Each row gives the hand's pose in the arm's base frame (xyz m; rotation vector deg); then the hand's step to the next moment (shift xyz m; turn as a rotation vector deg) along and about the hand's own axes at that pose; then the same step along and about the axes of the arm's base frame.
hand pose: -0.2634 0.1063 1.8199 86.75 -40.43 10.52
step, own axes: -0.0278 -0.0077 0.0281 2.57 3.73 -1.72
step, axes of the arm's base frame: -0.0266 -0.0186 -0.0238 0.59 1.15 4.67
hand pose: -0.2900 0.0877 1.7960 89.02 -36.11 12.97
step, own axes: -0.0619 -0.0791 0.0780 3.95 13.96 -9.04
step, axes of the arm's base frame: -0.0283 -0.0627 -0.1070 -1.85 8.24 14.86
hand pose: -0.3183 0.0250 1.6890 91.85 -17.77 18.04
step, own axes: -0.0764 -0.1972 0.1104 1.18 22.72 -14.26
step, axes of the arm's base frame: 0.0069 -0.0990 -0.2169 -7.85 13.00 22.14
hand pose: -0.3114 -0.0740 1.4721 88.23 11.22 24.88
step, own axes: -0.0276 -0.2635 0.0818 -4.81 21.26 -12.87
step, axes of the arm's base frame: 0.0458 -0.0793 -0.2617 -12.54 9.42 19.87
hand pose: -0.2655 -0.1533 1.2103 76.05 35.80 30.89
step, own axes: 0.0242 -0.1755 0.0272 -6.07 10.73 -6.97
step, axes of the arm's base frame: 0.0377 -0.0321 -0.1723 -9.29 2.61 10.36
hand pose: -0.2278 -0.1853 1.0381 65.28 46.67 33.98
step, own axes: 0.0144 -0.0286 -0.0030 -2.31 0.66 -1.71
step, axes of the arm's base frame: 0.0062 0.0035 -0.0314 -2.74 -0.63 0.89
